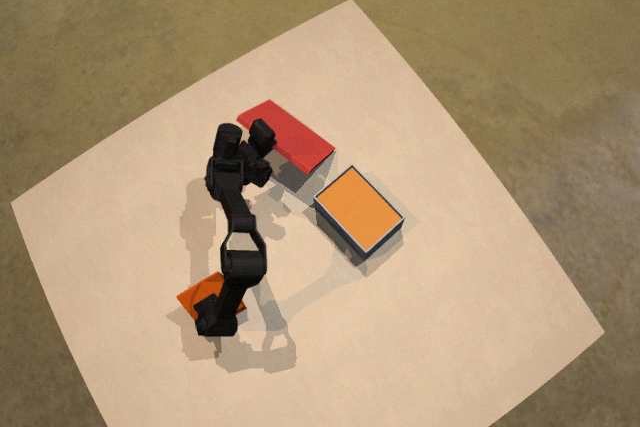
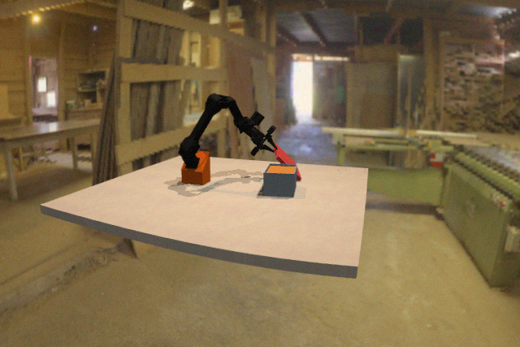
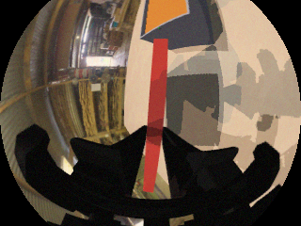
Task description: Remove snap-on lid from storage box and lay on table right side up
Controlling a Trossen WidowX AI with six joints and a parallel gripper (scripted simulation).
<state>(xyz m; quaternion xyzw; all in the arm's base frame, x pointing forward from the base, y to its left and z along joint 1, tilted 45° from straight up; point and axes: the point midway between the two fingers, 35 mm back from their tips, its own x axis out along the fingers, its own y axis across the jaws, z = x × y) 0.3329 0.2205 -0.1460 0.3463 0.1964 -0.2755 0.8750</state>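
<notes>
The red lid is 50 mm below my gripper tip, 50 mm ahead of it and 30 mm to the left of it. Also, from my gripper tip: storage box (250 mm to the right, 90 mm below, 90 mm ahead).
</notes>
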